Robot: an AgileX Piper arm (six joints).
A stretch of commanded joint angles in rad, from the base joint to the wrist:
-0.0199, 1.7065, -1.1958, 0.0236, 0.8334, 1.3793
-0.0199, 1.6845, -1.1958, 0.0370, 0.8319, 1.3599
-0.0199, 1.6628, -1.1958, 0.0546, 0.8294, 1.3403
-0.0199, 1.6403, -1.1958, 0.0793, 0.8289, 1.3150
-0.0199, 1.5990, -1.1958, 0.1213, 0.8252, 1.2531
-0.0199, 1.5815, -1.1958, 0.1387, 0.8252, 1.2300
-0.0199, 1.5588, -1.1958, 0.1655, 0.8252, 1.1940
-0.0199, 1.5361, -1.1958, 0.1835, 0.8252, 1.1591
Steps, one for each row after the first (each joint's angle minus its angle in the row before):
0.0000, -0.0220, 0.0000, 0.0134, -0.0015, -0.0194
0.0000, -0.0217, 0.0000, 0.0176, -0.0025, -0.0196
0.0000, -0.0225, 0.0000, 0.0247, -0.0005, -0.0253
0.0000, -0.0413, 0.0000, 0.0420, -0.0037, -0.0619
0.0000, -0.0175, 0.0000, 0.0174, 0.0000, -0.0231
0.0000, -0.0227, 0.0000, 0.0268, 0.0000, -0.0360
0.0000, -0.0227, 0.0000, 0.0180, 0.0000, -0.0349

